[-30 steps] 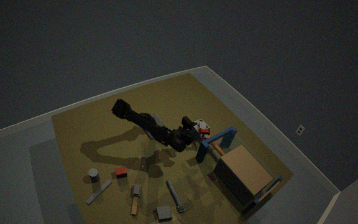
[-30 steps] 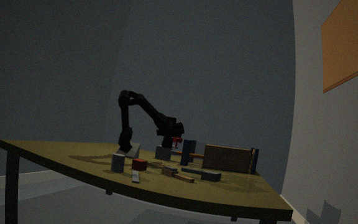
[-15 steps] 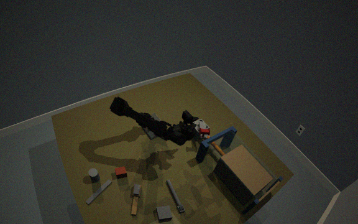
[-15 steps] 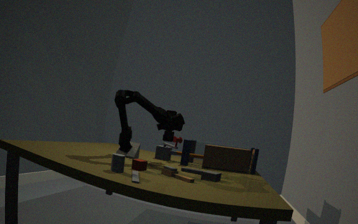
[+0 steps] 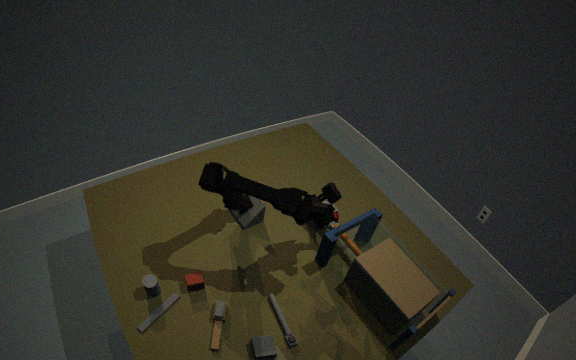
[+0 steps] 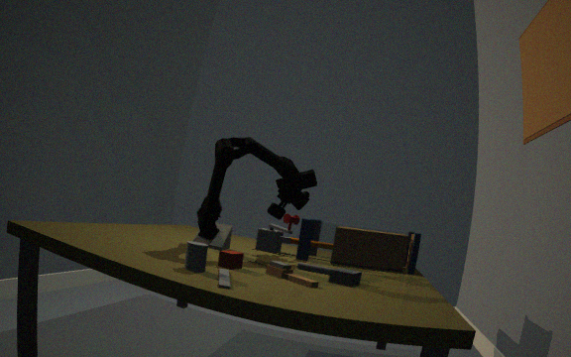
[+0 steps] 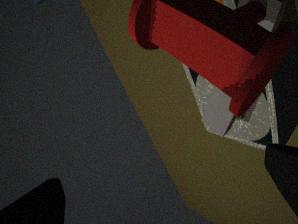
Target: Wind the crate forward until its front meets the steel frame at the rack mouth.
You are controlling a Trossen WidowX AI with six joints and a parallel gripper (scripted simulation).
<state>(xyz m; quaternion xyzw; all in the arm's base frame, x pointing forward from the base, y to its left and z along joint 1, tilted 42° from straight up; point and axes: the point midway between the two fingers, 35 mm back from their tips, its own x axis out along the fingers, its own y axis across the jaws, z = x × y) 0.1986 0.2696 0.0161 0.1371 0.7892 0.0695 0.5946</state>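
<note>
Now: the grey crank handle 2 cm to the left of my gripper tip and 9 cm below it. Also, from my gripper tip: grey block: 37 cm ahead, 40 cm to the right, 18 cm below; grey winch: 8 cm behind, 4 cm to the left, 16 cm below; red grip: 3 cm ahead, 1 cm to the left, 6 cm below.
</note>
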